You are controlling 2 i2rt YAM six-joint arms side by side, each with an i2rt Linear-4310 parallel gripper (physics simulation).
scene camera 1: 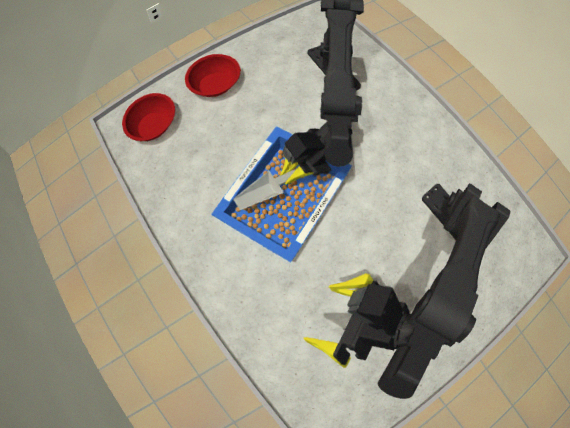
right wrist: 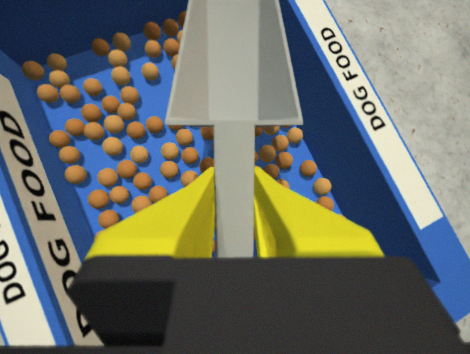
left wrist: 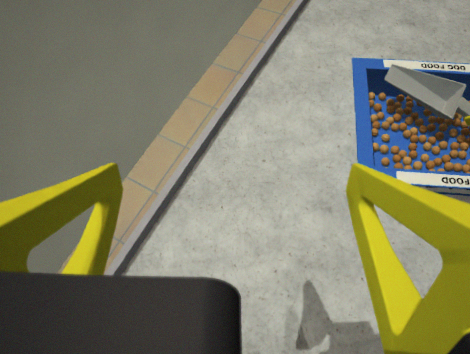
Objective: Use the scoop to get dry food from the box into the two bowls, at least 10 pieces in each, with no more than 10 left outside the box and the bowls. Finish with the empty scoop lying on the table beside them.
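Places are measured from the left arm's base along level axes (x ahead, y left, z up), in centimetres.
Pixels of known places: left gripper, fingertip midpoint: [scene camera 1: 317, 313] [left wrist: 234, 176]; right gripper, fingertip midpoint: [scene camera 1: 284, 180] [right wrist: 234, 177] [left wrist: 467, 115].
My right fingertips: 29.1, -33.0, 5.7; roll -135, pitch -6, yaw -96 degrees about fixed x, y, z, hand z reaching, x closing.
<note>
For each thing: its middle in the pictures, then the offset to it from my right fingertips, as dx, dy, dz. Level surfaces: height alone.
- blue box, body centre: [right wrist: 196, 158] [left wrist: 444, 131] [scene camera 1: 283, 194] +1.8, +1.9, -2.5
- grey scoop, body centre: [right wrist: 233, 110] [left wrist: 447, 102] [scene camera 1: 271, 186] +3.3, -0.2, +0.8
- grey table, surface height: dz -5.7
The blue box [scene camera 1: 252, 233] [left wrist: 363, 125] [right wrist: 452, 280] holds many round brown food pieces [scene camera 1: 300, 200] [left wrist: 414, 135] [right wrist: 113, 123] spread over its floor. My right gripper [scene camera 1: 289, 175] [right wrist: 234, 177] is shut on the handle of the grey scoop [scene camera 1: 260, 191] [left wrist: 425, 90] [right wrist: 233, 65]. The scoop's blade is over the box, near its upper-left wall in scene camera 1, and the part of the blade that shows looks empty. Two red bowls [scene camera 1: 149, 117] [scene camera 1: 213, 76] stand at the upper left, and no pieces show in them. My left gripper [scene camera 1: 317, 312] [left wrist: 234, 176] is open and empty, below and right of the box in scene camera 1.
The grey table [scene camera 1: 200, 280] [left wrist: 240, 200] has a raised rim [scene camera 1: 170, 270] [left wrist: 200, 140] around its edge. The bowls are beyond the box's labelled upper-left wall, near the table's corner. The left arm [scene camera 1: 450, 295] reaches in from the right, and the right arm [scene camera 1: 340, 65] from the top.
</note>
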